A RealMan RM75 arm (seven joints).
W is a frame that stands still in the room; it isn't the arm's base.
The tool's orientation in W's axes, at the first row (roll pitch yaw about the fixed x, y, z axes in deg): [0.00 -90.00 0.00]
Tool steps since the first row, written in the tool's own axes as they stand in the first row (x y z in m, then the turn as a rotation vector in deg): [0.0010 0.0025 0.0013 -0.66 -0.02 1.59]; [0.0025 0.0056 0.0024 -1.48 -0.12 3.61]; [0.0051 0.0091 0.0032 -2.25 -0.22 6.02]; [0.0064 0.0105 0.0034 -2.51 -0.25 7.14]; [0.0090 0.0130 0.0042 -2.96 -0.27 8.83]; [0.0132 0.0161 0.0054 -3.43 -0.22 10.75]
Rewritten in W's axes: [-0.0013 0.0025 0.0010 -1.59 -0.02 -0.66]; [-0.0024 0.0056 0.0025 -3.61 -0.12 -1.48]; [-0.0032 0.0091 0.0051 -6.02 -0.22 -2.25]; [-0.0034 0.0105 0.0064 -7.14 -0.25 -2.51]; [-0.0042 0.0130 0.0090 -8.83 -0.27 -2.96]; [-0.0054 0.0161 0.0132 -10.75 -0.22 -3.43]
